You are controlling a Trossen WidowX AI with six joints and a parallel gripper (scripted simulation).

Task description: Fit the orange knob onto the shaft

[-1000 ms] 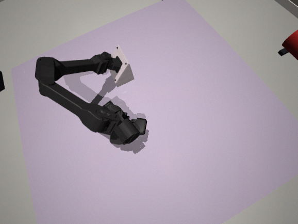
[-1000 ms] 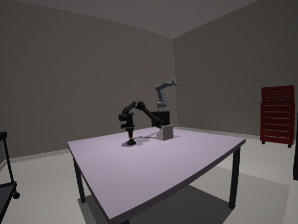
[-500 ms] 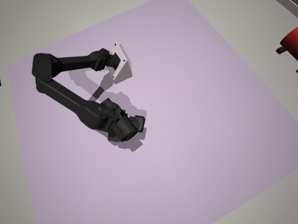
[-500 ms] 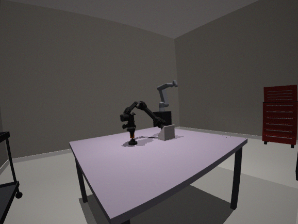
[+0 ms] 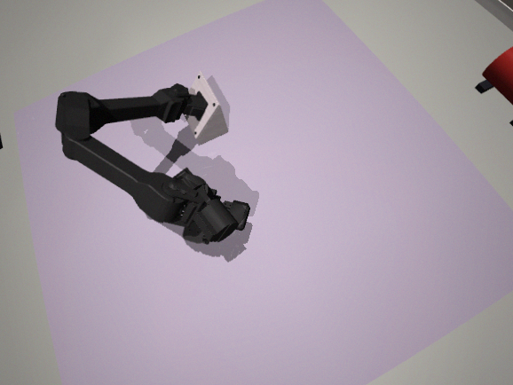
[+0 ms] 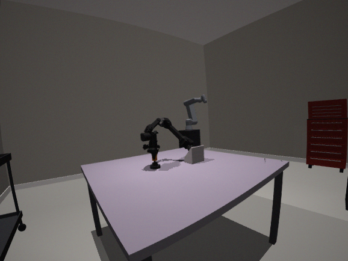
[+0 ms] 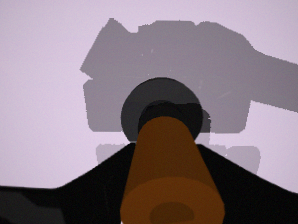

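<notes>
Right now my gripper tip is 2 cm below the orange knob. Also, from my gripper tip: dark pedestal (4 cm below).
</notes>
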